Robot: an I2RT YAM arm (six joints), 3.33 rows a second.
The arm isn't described. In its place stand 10 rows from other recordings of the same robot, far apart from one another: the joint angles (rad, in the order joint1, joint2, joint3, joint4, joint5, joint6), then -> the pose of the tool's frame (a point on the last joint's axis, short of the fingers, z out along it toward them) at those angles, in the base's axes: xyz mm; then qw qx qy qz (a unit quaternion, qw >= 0).
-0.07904, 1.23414, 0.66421, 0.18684, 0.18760, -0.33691 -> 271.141, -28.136, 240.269, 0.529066, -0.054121, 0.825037, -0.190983
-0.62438, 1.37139, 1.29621, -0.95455, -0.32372, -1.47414 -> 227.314, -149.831, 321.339, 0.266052, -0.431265, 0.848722, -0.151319
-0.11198, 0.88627, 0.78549, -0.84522, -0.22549, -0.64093 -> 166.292, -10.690, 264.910, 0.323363, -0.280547, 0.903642, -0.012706
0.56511, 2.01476, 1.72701, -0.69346, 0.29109, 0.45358 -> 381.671, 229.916, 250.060, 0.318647, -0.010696, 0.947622, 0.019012
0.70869, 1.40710, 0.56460, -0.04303, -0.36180, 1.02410 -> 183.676, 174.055, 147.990, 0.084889, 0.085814, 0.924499, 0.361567
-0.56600, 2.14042, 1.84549, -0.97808, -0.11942, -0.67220 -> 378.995, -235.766, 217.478, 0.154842, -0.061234, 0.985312, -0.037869
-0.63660, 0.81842, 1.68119, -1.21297, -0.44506, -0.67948 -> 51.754, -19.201, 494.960, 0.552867, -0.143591, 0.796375, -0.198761
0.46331, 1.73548, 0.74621, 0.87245, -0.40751, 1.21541 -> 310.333, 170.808, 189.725, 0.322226, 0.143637, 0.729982, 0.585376
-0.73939, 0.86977, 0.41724, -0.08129, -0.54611, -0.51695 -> 150.028, -111.797, 208.949, 0.523760, -0.039985, 0.846056, -0.090921
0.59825, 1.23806, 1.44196, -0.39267, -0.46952, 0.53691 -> 210.244, 162.790, 451.545, 0.426286, -0.171159, 0.744565, 0.484364
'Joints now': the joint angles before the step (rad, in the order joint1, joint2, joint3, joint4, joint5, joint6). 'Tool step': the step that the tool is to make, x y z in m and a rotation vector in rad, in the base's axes. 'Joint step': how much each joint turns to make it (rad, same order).
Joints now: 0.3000, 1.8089, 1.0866, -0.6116, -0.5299, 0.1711
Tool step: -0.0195, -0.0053, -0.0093, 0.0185, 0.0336, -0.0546
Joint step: 0.0009, -0.0539, -0.1119, 0.0674, -0.0135, 0.0704
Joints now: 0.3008, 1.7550, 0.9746, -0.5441, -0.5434, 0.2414
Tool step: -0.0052, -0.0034, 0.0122, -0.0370, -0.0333, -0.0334
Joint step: -0.0003, -0.0579, -0.0130, -0.0125, 0.0522, 0.0233
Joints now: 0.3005, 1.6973, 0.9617, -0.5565, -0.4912, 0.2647
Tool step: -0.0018, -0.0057, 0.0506, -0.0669, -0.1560, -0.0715
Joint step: -0.0027, -0.1413, 0.0530, -0.0525, 0.1267, 0.0296
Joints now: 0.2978, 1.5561, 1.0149, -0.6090, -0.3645, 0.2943
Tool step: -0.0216, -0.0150, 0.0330, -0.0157, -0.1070, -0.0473
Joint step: -0.0228, -0.1631, -0.0290, -0.0353, 0.0515, 0.0015
